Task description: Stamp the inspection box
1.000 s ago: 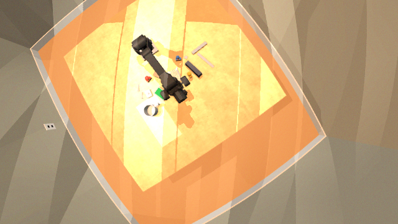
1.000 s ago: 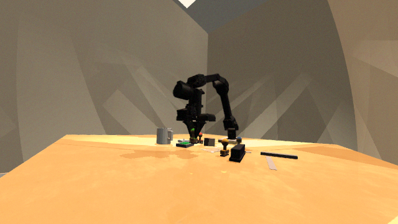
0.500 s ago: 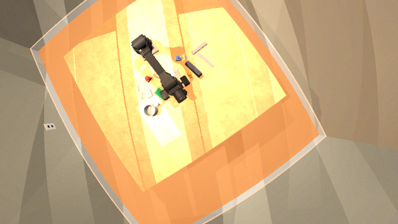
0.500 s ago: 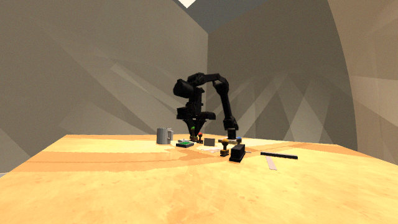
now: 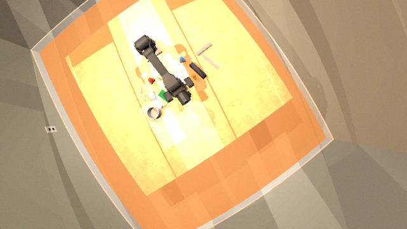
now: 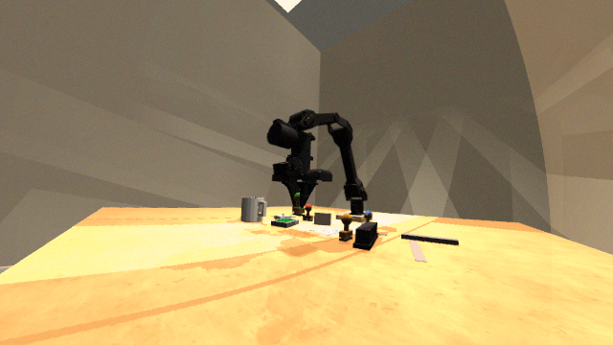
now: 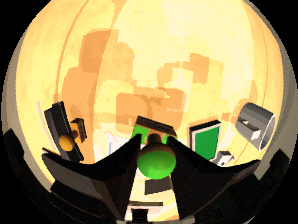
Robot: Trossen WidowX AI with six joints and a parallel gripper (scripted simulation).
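Right now my gripper tip is 110 mm to the left of the green ink pad, 70 mm above it and 60 mm past it. From my gripper tip the other things lie so: orange-knobbed stamp: 130 mm to the left, 50 mm below, 40 mm behind; green-knobbed stamp: right at my gripper tip; pale card: 100 mm behind, 70 mm below, 50 mm to the left.
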